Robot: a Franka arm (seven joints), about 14 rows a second.
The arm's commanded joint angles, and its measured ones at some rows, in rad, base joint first. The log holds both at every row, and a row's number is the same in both.
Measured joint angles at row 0:
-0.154 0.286 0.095 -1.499 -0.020 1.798 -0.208
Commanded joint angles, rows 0 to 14:
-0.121 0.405 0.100 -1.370 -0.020 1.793 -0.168
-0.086 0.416 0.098 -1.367 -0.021 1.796 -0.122
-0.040 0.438 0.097 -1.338 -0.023 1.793 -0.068
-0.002 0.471 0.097 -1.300 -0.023 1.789 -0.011
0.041 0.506 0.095 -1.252 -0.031 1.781 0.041
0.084 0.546 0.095 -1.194 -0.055 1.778 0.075
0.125 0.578 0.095 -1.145 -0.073 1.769 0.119
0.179 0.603 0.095 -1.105 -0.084 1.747 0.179
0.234 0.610 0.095 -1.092 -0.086 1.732 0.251
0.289 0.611 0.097 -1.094 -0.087 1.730 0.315
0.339 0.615 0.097 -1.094 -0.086 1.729 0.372
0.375 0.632 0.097 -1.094 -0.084 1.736 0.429
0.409 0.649 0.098 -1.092 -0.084 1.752 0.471
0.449 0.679 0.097 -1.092 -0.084 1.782 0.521
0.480 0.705 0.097 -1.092 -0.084 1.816 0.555
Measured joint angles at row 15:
0.450 0.633 0.098 -1.139 -0.071 1.780 0.500
